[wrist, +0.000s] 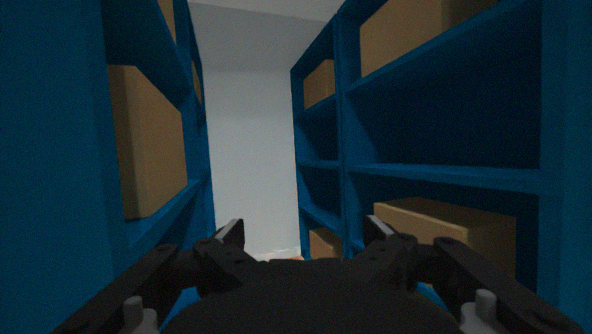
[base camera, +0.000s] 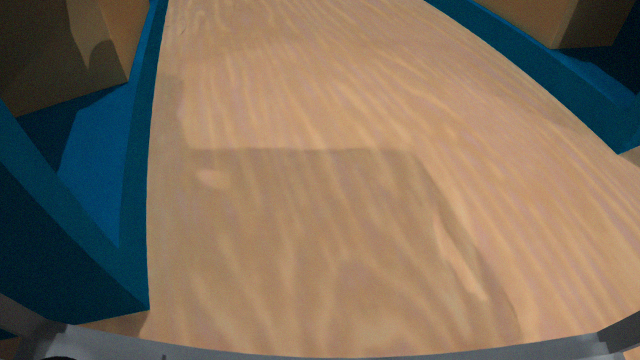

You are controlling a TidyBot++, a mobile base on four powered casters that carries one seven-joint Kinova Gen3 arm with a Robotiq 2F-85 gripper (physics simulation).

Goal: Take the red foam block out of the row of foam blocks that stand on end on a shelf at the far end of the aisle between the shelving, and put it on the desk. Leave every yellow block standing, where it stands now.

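Places are measured from the arm's base along level axes (x ahead, y left, z up), in metres.
Pixels of known places: gripper, fingertip midpoint: (wrist: pixel 303 230).
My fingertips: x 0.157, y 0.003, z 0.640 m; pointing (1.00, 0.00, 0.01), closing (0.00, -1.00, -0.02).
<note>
Behind a point stands the place of what it marks.
My gripper (wrist: pixel 303 230) {y 0.003, x 0.157, z 0.640 m} is open, its two fingers standing wide apart at the bottom of the wrist view. It points along the aisle between the shelving, towards a pale wall, and no object shows between the fingertips. The red foam block, the yellow blocks and the desk do not show in either view.
A blue shelf unit (wrist: pixel 102 150) {y 0.198, x 0.215, z 0.709 m} (base camera: pixel 136 175) {y 0.257, x 0.378, z -0.358 m} with cardboard boxes stands close on the left. Another blue shelf unit (wrist: pixel 562 150) {y -0.570, x 0.487, z 0.665 m} (base camera: pixel 545 85) {y -0.496, x 0.694, z -0.389 m} with boxes lines the right side. The wood floor (base camera: pixel 310 100) {y 0.027, x 0.590, z -0.397 m} runs between them. A pale wall (wrist: pixel 250 150) {y 0.481, x 2.089, z 0.734 m} closes the far end.
</note>
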